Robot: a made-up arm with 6 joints.
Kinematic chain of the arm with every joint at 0, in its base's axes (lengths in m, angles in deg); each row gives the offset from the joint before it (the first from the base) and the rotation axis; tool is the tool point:
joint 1: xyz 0 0 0.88 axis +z
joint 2: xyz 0.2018 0 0 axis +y
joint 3: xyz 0 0 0.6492 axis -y
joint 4: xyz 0 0 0.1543 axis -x
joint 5: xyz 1.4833 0 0 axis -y
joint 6: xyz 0.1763 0 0 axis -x
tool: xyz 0 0 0
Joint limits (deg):
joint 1: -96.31..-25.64
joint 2: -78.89..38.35
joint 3: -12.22..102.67
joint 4: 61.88..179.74
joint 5: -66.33..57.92
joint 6: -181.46..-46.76
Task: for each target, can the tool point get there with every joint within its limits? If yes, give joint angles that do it. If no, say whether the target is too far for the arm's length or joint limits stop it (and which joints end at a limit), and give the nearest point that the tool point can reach.
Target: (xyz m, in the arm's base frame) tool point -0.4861 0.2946 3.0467
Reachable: yes | joints -35.59 -18.10 83.74 152.31 -31.92 -90.74
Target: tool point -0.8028 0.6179 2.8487
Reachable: yes | joints -37.63 -36.05 78.61 102.73 -0.28 -169.37
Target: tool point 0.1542 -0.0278 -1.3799
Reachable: no: joint limits stop it (at a limit: joint 1, joint 2, joint 3, joint 5) | nearest point 1.4526 -0.6942 0.1742 | short by 2.132 m
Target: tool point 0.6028 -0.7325 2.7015
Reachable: yes | joints -53.14 -29.18 17.44 146.48 26.13 -126.23
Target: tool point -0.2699 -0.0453 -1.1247
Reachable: no: joint limits stop it (at a limit: joint 1, joint 2, joint 3, joint 4, joint 5) | nearest point -0.1763 -1.6003 0.1742 | short by 2.028 m
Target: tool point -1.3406 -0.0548 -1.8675
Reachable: no: too far | nearest point -1.8011 0.8238 0.6514 | short by 2.707 m
